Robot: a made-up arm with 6 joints. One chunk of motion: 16 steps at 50 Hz.
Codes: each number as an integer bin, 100 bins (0 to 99) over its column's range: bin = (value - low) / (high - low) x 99, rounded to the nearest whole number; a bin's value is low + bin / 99 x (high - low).
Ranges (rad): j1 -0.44..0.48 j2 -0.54..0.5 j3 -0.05..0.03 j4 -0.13..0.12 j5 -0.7..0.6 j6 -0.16..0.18
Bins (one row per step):
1: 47 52 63 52 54 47
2: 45 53 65 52 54 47
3: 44 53 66 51 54 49
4: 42 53 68 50 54 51
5: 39 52 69 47 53 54
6: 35 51 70 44 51 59
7: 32 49 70 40 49 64
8: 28 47 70 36 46 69
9: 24 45 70 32 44 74
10: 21 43 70 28 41 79
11: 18 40 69 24 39 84
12: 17 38 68 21 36 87
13: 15 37 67 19 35 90
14: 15 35 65 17 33 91
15: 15 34 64 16 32 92
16: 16 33 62 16 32 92
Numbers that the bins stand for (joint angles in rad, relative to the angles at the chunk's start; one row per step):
1: -0.0032 0.0063 0.0009 0.0013 0.0091 0.0014
2: -0.0218 0.0168 0.0025 0.0013 0.0091 0.0014
3: -0.0311 0.0168 0.0033 -0.0012 0.0091 0.0083
4: -0.0497 0.0168 0.0049 -0.0037 0.0091 0.0152
5: -0.0776 0.0063 0.0058 -0.0113 -0.0040 0.0255
6: -0.1147 -0.0042 0.0066 -0.0189 -0.0303 0.0426
7: -0.1426 -0.0253 0.0066 -0.0290 -0.0566 0.0598
8: -0.1798 -0.0463 0.0066 -0.0391 -0.0960 0.0770
9: -0.2170 -0.0673 0.0066 -0.0492 -0.1222 0.0941
10: -0.2448 -0.0883 0.0066 -0.0593 -0.1616 0.1113
11: -0.2727 -0.1198 0.0058 -0.0694 -0.1879 0.1285
12: -0.2820 -0.1408 0.0049 -0.0770 -0.2273 0.1388
13: -0.3006 -0.1513 0.0041 -0.0820 -0.2404 0.1491
14: -0.3006 -0.1723 0.0025 -0.0871 -0.2667 0.1525
15: -0.3006 -0.1828 0.0017 -0.0896 -0.2798 0.1560
16: -0.2913 -0.1933 0.0001 -0.0896 -0.2798 0.1560

